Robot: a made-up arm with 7 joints. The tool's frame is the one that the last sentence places.
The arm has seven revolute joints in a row. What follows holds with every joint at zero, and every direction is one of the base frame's. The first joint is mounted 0.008 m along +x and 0.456 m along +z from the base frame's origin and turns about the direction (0, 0.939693, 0.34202). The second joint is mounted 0.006 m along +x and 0.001 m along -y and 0.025 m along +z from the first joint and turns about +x. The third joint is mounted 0.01 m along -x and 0.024 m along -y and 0.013 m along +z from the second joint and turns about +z. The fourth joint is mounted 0.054 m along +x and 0.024 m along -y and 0.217 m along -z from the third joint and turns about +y. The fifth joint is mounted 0.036 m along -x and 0.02 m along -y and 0.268 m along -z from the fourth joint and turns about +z. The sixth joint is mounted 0.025 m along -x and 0.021 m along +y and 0.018 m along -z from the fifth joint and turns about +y. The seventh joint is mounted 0.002 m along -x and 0.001 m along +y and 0.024 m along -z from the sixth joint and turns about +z. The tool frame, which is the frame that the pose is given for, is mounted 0.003 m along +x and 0.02 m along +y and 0.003 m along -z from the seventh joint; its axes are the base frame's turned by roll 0.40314, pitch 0.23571 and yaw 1.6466 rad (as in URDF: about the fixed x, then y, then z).
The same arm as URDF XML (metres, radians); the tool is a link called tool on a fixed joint. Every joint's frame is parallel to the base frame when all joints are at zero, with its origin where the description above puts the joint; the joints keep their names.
<robot name="arm">
  <link name="base"/>
  <link name="link1"/>
  <link name="link2"/>
  <link name="link3"/>
  <link name="link4"/>
  <link name="link5"/>
  <link name="link6"/>
  <link name="link7"/>
  <link name="tool"/>
  <joint name="joint 1" type="continuous">
    <parent link="base"/>
    <child link="link1"/>
    <origin xyz="0.008 0 0.456"/>
    <axis xyz="0 0.9397 0.342"/>
  </joint>
  <joint name="joint 2" type="continuous">
    <parent link="link1"/>
    <child link="link2"/>
    <origin xyz="0.006 -0.001 0.025"/>
    <axis xyz="1 0 0"/>
  </joint>
  <joint name="joint 3" type="continuous">
    <parent link="link2"/>
    <child link="link3"/>
    <origin xyz="-0.01 -0.024 0.013"/>
    <axis xyz="0 0 1"/>
  </joint>
  <joint name="joint 4" type="continuous">
    <parent link="link3"/>
    <child link="link4"/>
    <origin xyz="0.054 -0.024 -0.217"/>
    <axis xyz="0 1 0"/>
  </joint>
  <joint name="joint 5" type="continuous">
    <parent link="link4"/>
    <child link="link5"/>
    <origin xyz="-0.036 -0.02 -0.268"/>
    <axis xyz="0 0 1"/>
  </joint>
  <joint name="joint 6" type="continuous">
    <parent link="link5"/>
    <child link="link6"/>
    <origin xyz="-0.025 0.021 -0.018"/>
    <axis xyz="0 1 0"/>
  </joint>
  <joint name="joint 7" type="continuous">
    <parent link="link6"/>
    <child link="link7"/>
    <origin xyz="-0.002 0.001 -0.024"/>
    <axis xyz="0 0 1"/>
  </joint>
  <joint name="tool_joint" type="fixed">
    <parent link="link7"/>
    <child link="tool"/>
    <origin xyz="0.003 0.02 -0.003" rpy="0.4031 0.2357 1.6466"/>
  </joint>
</robot>

